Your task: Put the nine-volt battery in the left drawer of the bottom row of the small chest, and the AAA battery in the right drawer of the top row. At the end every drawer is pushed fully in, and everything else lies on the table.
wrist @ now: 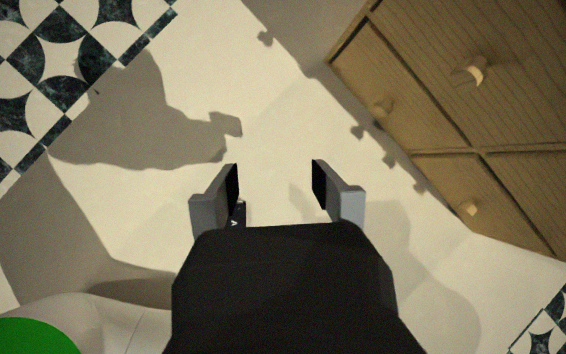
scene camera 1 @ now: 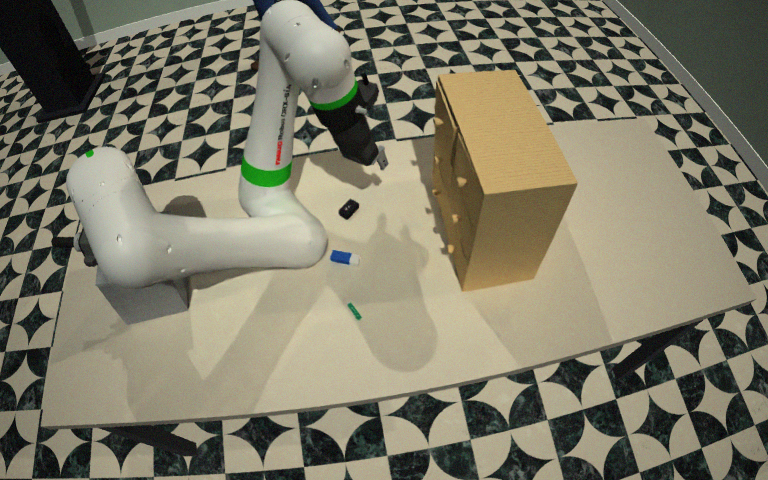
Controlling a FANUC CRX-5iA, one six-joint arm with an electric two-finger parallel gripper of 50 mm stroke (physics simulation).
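Frame: origin at the arm's base, x left, y back, z up, level; centimetres.
Where they show: gripper, fingertip midpoint: (wrist: pixel 275 176) (scene camera 1: pixel 374 162).
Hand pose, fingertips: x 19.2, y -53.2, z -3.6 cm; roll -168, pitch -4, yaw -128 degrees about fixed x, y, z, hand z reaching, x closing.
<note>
Each offset is from my fingertips to the top centre of the thing.
The nine-volt battery {dz -12.4, dx -2.3, dy +7.0 cm} (scene camera 1: pixel 348 209) (wrist: pixel 240 215) is a small black block on the table; in the wrist view the gripper partly hides it. The green AAA battery {dz -13.1, dx -29.2, dy +7.1 cm} (scene camera 1: pixel 353 311) lies on the table nearer the front edge and does not show in the wrist view. The small wooden chest (scene camera 1: pixel 526 141) (wrist: pixel 505 107) stands upright, its knobbed drawer fronts facing the arm side. The fronts in the wrist view look about flush; I cannot tell whether every drawer is fully in. My gripper (scene camera 1: pixel 380 157) (wrist: pixel 275 176) is open and empty, above the table between the nine-volt battery and the chest.
A blue and white block {dz -12.9, dx -16.0, dy +8.4 cm} (scene camera 1: pixel 341 257) lies between the two batteries. The arm's elbow (scene camera 1: pixel 303 237) is low beside it. Wooden knobs (scene camera 1: pixel 461 181) (wrist: pixel 470 208) stick out from the chest front. The table's far edge runs behind the gripper.
</note>
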